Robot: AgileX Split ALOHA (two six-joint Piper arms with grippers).
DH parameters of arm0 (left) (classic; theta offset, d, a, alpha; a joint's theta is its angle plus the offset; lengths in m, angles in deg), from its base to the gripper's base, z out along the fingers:
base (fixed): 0 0 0 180
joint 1: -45.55 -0.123 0 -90
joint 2: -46.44 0 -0.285 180
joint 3: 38.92 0 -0.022 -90
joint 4: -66.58 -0.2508 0 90
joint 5: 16.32 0 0.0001 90
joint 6: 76.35 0.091 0 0
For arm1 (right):
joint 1: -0.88 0.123 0 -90
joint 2: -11.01 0 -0.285 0
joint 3: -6.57 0 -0.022 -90
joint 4: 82.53 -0.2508 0 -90
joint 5: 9 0 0.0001 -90
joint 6: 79.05 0.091 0 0
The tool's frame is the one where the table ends.
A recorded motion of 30 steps. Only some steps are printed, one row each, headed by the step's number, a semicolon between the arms.
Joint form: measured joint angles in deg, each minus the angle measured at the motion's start. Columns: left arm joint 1, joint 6, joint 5, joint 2, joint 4, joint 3; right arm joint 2, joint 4, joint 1, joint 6, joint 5, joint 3.
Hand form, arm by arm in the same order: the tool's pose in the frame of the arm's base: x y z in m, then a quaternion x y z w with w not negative. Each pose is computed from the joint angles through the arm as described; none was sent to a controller.
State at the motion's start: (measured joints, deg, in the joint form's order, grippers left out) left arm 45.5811 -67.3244 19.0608 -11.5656 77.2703 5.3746; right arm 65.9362 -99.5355 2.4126 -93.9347 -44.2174 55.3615
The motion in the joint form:
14: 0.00 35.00 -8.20 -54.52 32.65 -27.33; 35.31 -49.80 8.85 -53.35 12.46 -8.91
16: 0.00 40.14 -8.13 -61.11 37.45 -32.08; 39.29 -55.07 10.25 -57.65 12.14 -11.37
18: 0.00 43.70 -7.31 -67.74 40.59 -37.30; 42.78 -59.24 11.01 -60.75 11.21 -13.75
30: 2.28 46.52 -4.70 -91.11 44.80 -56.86; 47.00 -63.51 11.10 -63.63 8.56 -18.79
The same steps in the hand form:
14: 0.3599 -0.0288 0.1689 0.07476 0.95156 -0.14437 0.26097; 0.2522 0.0792 0.1985 -0.17090 0.90893 0.19070 0.32906
16: 0.3838 -0.0313 0.1486 0.08106 0.94958 -0.15762 0.25862; 0.2654 0.0901 0.1932 -0.17551 0.90548 0.20683 0.32637
18: 0.4063 -0.0337 0.1261 0.08807 0.94855 -0.17026 0.25200; 0.2775 0.0987 0.1885 -0.17572 0.90259 0.22357 0.32322
30: 0.4658 -0.0572 0.0274 0.10032 0.94948 -0.20676 0.21370; 0.2997 0.1085 0.1913 -0.17599 0.89169 0.25204 0.33226

